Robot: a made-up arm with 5 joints. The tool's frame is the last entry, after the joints. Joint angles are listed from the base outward. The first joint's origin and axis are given. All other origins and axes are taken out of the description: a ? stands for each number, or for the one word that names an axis. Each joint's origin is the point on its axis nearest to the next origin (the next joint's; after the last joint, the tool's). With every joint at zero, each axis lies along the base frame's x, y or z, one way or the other. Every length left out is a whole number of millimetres.
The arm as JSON. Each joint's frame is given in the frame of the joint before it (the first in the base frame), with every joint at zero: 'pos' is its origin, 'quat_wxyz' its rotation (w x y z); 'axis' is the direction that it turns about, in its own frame. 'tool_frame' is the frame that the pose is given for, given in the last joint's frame.
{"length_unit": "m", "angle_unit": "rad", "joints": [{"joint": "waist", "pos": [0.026, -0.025, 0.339], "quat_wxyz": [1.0, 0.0, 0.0, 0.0], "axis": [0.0, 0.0, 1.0]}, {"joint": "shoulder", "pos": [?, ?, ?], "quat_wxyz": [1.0, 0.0, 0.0, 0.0], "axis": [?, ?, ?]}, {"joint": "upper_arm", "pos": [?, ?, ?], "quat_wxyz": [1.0, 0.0, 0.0, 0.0], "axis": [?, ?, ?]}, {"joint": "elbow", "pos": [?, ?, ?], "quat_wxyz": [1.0, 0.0, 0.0, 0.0], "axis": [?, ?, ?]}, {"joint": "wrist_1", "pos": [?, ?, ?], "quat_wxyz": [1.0, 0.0, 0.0, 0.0], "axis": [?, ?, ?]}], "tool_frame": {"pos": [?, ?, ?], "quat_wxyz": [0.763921, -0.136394, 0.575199, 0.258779]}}
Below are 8 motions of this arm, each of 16 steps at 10 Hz.
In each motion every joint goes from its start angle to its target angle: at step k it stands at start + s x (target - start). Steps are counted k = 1, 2, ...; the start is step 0. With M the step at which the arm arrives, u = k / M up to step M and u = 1 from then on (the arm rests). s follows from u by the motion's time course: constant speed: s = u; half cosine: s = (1 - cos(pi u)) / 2; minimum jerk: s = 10 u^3 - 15 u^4 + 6 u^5.
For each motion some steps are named. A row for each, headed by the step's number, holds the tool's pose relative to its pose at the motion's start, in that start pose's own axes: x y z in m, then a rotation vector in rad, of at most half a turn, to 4 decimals.
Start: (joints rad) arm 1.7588 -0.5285 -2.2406 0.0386 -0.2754
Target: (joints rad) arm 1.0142 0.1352 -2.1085 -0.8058 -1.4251
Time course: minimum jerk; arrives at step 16
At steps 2, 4, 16:
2: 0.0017 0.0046 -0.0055 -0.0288 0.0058 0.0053
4: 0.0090 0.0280 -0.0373 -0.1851 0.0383 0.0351
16: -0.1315 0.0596 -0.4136 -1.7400 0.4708 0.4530

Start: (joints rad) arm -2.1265 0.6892 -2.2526 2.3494 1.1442
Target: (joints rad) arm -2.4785 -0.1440 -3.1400 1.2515 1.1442
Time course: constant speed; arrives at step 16
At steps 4, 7, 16:
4: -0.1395 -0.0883 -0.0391 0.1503 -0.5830 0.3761
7: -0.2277 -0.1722 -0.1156 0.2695 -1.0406 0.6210
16: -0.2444 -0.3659 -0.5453 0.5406 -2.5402 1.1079

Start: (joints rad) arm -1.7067 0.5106 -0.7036 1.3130 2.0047
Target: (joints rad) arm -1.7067 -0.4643 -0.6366 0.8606 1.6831
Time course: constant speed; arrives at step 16
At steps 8, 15, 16:
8: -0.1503 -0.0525 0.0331 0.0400 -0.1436 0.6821
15: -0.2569 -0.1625 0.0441 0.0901 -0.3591 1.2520
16: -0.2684 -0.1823 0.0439 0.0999 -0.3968 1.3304

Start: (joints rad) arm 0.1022 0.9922 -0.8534 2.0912 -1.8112
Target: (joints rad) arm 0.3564 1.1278 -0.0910 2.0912 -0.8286
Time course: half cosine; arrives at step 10
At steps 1, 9, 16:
1: 0.0041 -0.0037 -0.0025 0.0310 -0.0151 0.0097
9: 0.2061 -0.0587 -0.0825 1.3212 -0.2981 0.5332
16: 0.2118 -0.0577 -0.0835 1.3545 -0.2971 0.5507

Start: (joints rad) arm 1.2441 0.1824 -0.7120 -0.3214 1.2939
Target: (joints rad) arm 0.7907 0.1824 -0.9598 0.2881 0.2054
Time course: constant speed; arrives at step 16
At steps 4, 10, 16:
4: 0.0171 -0.0311 0.0358 -0.2164 0.0491 -0.0549
10: 0.0283 -0.0863 0.0888 -0.5084 0.1833 -0.1122
16: 0.0200 -0.1477 0.1394 -0.7534 0.3726 -0.1201

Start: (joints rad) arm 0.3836 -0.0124 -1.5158 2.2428 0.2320
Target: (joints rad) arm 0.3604 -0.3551 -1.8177 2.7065 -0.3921
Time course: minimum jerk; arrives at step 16
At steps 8, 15, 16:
8: -0.0617 0.0421 -0.0993 -0.3060 -0.0553 0.0570
15: -0.0900 0.0830 -0.2150 -0.6157 -0.0981 0.0877
16: -0.0901 0.0832 -0.2156 -0.6171 -0.0982 0.0877

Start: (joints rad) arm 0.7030 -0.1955 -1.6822 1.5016 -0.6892
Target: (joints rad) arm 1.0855 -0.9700 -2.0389 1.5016 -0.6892
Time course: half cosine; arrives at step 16
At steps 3, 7, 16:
3: -0.0336 0.0186 0.0183 -0.0578 -0.0375 -0.0734
7: -0.1579 0.1134 0.0584 -0.2635 -0.2037 -0.3459
16: -0.3403 0.3468 -0.0158 -0.5741 -0.6119 -0.8402

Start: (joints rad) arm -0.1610 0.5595 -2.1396 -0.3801 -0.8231
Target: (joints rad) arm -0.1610 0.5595 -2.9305 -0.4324 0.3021
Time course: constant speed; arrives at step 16
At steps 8, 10, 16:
8: -0.0376 -0.1682 0.0478 0.3938 -0.2312 -0.5301
10: -0.0583 -0.2061 0.0617 0.4877 -0.3235 -0.6466
16: -0.1437 -0.3018 0.1049 0.7505 -0.6784 -0.9360

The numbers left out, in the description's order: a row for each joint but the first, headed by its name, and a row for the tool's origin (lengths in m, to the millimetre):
shoulder: xyz 0.029 0.046 0.0, axis 0.0 1.0 0.0
upper_arm: xyz 0.058 0.0 0.202, axis 0.0 1.0 0.0
elbow: xyz 0.085 0.0 -0.307, axis 0.0 1.0 0.0
wrist_1: xyz 0.042 0.0 -0.103, axis 0.0 0.0 -1.0
tool: xyz 0.001 0.024 0.0

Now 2 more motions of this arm.
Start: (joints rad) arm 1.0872 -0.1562 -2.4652 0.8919 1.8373
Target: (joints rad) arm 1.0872 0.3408 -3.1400 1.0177 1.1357
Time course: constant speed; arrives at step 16
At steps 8, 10, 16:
8: 0.0153 -0.0055 -0.0154 -0.3271 0.0189 0.1279
10: 0.0177 -0.0093 -0.0196 -0.4092 0.0224 0.1592
16: 0.0208 -0.0260 -0.0329 -0.6562 0.0297 0.2517

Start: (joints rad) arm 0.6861 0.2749 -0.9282 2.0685 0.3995
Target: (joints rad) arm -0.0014 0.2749 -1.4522 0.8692 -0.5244
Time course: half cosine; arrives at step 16
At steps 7, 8, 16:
7: -0.1100 -0.0960 0.0100 -0.2770 -0.7103 0.0652
8: -0.1359 -0.1261 0.0025 -0.3222 -0.8754 0.0209
16: -0.2308 -0.3015 -0.1057 -0.3629 -1.5102 -0.5724

